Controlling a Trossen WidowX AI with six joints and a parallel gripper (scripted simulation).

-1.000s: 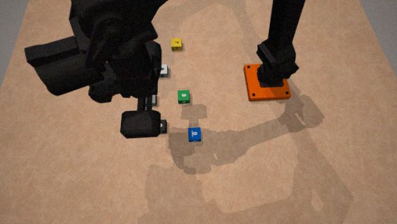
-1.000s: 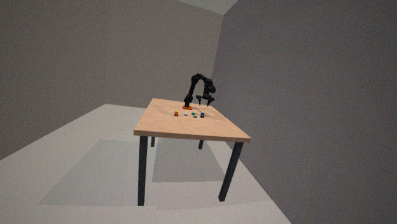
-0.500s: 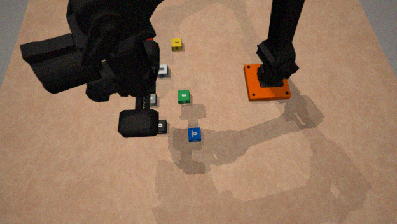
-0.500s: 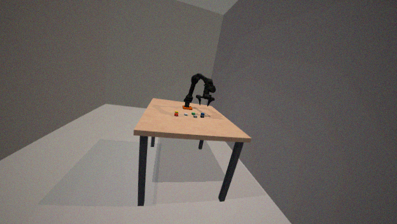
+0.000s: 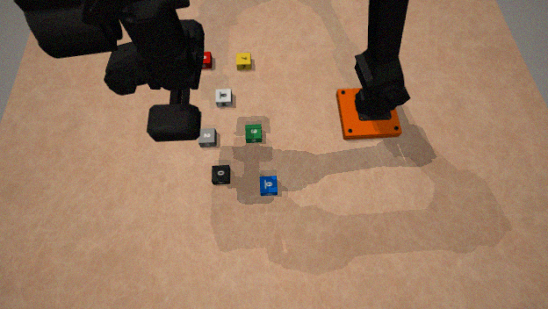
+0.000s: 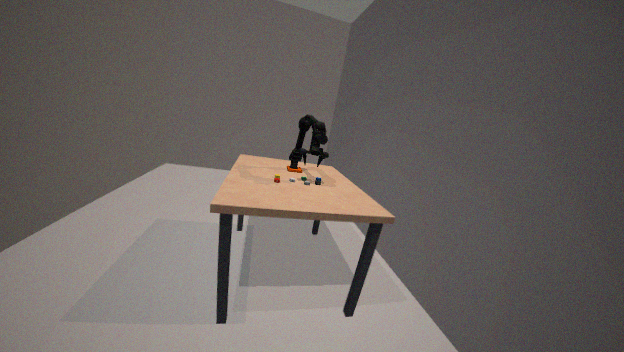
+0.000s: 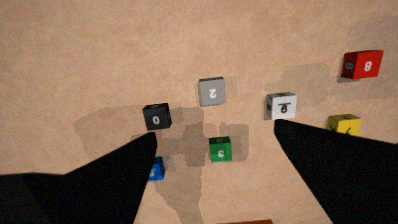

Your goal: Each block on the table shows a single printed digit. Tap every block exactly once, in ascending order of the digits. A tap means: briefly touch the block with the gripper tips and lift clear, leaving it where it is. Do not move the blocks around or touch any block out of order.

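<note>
Now: the black block 110 mm below my gripper tip, 70 mm to the left of it and 30 mm behind it. The rest, counted from my gripper tip: grey block (110 mm below, 10 mm to the right); then green block (110 mm below, 90 mm behind, 10 mm to the right); then white block (110 mm below, 100 mm to the right, 30 mm behind).
</note>
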